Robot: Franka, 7 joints.
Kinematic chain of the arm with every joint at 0, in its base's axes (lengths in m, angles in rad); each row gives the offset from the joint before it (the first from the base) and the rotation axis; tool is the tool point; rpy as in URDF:
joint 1: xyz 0 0 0.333 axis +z
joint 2: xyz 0 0 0 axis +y
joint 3: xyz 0 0 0.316 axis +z
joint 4: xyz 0.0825 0 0 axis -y
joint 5: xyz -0.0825 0 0.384 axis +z
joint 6: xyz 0 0 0 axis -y
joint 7: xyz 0.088 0 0 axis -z
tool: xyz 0 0 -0.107 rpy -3.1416 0 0
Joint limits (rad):
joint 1: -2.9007..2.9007
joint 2: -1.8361..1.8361
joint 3: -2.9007..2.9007
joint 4: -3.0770..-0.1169
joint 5: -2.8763..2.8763
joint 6: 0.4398..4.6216
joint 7: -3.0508..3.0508
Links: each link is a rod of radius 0.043 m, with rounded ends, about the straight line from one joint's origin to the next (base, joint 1, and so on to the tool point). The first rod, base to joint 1, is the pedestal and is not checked.
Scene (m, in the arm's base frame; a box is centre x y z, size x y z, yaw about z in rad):
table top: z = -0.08
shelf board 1: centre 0.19 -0.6 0 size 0.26 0.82 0.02 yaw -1.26
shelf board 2: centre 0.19 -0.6 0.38 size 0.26 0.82 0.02 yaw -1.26
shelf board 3: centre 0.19 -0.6 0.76 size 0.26 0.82 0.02 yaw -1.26
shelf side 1: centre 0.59 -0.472 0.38 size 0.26 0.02 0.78 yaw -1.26
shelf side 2: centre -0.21 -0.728 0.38 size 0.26 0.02 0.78 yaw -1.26
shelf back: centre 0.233 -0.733 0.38 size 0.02 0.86 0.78 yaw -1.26
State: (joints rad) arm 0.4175 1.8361 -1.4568 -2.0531 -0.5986 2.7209 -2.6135
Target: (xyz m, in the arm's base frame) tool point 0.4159 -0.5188 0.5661
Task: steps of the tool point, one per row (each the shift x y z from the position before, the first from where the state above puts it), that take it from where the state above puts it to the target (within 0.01 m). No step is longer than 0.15 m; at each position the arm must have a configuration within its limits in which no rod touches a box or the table.
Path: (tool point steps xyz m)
1: -0.0056 0.0752 0.0074
2: -0.0232 0.0722 -0.0021
3: -0.0393 0.0646 -0.0053
4: 0.0297 -0.0410 0.1129
5: 0.0107 -0.0130 0.1263
6: -0.0003 0.0239 0.1249
7: 0.0411 -0.0756 -0.0050
8: 0.0237 -0.0761 -0.0018
9: 0.0070 -0.0717 0.0068

